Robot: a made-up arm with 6 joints. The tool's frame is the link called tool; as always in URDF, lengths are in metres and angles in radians. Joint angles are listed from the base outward. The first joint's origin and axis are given. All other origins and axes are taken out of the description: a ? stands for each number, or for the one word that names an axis. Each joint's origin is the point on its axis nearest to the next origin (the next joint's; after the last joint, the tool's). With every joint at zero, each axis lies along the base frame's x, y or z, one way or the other. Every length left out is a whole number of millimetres.
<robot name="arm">
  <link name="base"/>
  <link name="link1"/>
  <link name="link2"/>
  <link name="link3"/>
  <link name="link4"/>
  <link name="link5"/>
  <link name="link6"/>
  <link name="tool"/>
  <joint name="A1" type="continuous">
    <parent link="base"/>
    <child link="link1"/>
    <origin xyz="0 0 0.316"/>
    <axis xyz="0 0 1"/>
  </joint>
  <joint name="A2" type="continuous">
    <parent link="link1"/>
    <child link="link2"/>
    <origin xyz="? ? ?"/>
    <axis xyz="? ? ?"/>
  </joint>
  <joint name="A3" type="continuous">
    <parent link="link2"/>
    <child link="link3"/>
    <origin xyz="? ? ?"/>
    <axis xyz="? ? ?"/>
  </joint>
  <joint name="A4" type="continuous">
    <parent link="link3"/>
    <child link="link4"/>
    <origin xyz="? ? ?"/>
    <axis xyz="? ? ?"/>
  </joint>
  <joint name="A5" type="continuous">
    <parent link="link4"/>
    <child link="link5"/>
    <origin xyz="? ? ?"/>
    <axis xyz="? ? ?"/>
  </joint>
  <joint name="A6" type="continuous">
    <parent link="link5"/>
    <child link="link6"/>
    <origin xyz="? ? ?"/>
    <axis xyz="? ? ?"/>
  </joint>
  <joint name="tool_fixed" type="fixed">
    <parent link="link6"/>
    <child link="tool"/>
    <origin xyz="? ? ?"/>
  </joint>
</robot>
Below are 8 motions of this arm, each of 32 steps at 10 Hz.
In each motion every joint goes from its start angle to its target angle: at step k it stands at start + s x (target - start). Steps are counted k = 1, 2, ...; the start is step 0. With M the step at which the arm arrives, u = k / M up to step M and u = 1 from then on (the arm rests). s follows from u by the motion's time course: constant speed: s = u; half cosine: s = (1 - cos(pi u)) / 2; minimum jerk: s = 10 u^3 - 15 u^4 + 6 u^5.
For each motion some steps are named. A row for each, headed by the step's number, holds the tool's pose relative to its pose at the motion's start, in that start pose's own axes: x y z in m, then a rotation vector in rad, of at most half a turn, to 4 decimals.
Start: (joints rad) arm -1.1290 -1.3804 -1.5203 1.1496 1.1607 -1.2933
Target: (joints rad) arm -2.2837 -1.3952 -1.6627 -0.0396 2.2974 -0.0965
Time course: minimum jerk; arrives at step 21
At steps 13, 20, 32:
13: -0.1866 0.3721 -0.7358 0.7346 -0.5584 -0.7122
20: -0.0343 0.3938 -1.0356 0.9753 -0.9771 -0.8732
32: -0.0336 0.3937 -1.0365 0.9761 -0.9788 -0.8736

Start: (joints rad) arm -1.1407 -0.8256 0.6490 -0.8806 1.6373 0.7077
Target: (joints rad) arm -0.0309 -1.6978 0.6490 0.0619 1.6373 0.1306
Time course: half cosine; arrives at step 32
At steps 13, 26, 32:
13: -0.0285 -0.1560 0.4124 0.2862 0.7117 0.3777
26: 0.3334 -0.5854 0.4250 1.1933 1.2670 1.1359
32: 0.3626 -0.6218 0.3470 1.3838 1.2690 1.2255

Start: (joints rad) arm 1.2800 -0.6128 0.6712 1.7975 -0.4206 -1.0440
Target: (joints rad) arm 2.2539 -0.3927 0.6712 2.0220 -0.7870 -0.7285
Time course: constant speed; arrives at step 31
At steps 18, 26, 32:
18: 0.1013 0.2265 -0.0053 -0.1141 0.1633 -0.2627
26: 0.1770 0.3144 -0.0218 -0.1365 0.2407 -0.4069
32: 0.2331 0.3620 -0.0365 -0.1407 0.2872 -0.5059

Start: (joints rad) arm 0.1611 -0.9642 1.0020 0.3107 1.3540 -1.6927
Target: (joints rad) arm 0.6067 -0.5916 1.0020 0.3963 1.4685 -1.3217
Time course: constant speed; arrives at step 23
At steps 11, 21, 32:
11: -0.0558 0.0060 -0.0106 0.1815 -0.0705 -0.0633
21: -0.1093 0.0145 -0.0284 0.3491 -0.1442 -0.1106
32: -0.1202 0.0166 -0.0329 0.3829 -0.1600 -0.1188

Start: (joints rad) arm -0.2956 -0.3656 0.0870 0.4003 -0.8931 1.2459
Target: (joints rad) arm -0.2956 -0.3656 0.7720 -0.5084 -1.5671 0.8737
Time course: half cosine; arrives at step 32
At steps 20, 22, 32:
20: -0.1408 0.2796 0.4681 0.0033 0.9358 -0.5759
22: -0.1145 0.3024 0.5246 0.0127 1.0620 -0.6295
32: -0.0172 0.3340 0.6499 0.0562 1.3924 -0.7395

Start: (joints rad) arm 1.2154 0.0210 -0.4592 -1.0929 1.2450 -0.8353
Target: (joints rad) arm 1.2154 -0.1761 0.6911 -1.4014 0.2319 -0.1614
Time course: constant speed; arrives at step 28
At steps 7, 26, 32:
7: 0.1152 -0.0448 0.1911 -0.0115 0.4330 0.1461
26: 0.6326 0.1026 0.3857 -0.0500 1.6351 -0.0979
32: 0.6850 0.1298 0.3716 -0.0640 1.7424 -0.1824

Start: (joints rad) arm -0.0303 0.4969 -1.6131 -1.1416 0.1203 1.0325
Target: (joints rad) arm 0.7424 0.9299 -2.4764 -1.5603 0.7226 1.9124
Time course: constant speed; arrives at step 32
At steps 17, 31, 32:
17: 0.1385 -0.0549 -0.0847 0.9533 0.1386 0.5844
31: 0.2447 0.0394 -0.1342 1.7443 0.3995 1.0101
32: 0.2500 0.0490 -0.1345 1.7994 0.4240 1.0389

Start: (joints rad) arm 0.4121 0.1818 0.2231 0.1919 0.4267 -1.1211
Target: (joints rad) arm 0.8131 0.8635 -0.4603 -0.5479 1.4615 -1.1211
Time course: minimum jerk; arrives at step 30
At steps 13, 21, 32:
13: 0.1478 0.2212 -0.0053 0.1660 -0.0363 -0.6913
21: 0.4852 0.3111 -0.0220 0.2709 -0.0866 -1.5559
32: 0.6105 0.2712 -0.0352 0.2927 -0.1049 -1.8599

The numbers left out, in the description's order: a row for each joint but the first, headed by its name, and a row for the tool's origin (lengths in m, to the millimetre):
A2: xyz 0 0.269 0, axis 0 0 -1
A3: xyz 0.133 -0.185 0, axis 0 1 0
A4: xyz -0.095 0 -0.38, axis -1 0 0
A5: xyz 0 0.443 -0.016, axis 0 -1 0
A6: xyz -0.42 0 -0.01, axis 1 0 0
tool: xyz 0 -0.11 0.036

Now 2 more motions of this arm.
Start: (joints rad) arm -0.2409 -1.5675 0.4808 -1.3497 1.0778 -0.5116
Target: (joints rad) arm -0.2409 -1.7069 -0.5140 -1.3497 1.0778 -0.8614
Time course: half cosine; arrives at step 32
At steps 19, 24, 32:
19: 0.0251 -0.1270 -0.1732 0.3381 -0.2268 0.2256
24: 0.0435 -0.1436 -0.2373 0.4550 -0.2999 0.2789
32: 0.0580 -0.1471 -0.2827 0.5396 -0.3503 0.3099

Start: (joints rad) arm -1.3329 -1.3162 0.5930 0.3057 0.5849 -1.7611
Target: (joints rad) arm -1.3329 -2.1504 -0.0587 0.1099 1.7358 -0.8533
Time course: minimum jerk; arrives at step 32
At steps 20, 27, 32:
20: 0.3526 0.5887 -0.0450 0.8972 -0.5383 -1.3859
27: 0.5607 0.5898 0.0591 1.2311 -0.8573 -1.8047
32: 0.5828 0.5810 0.0752 1.2699 -0.8983 -1.8548

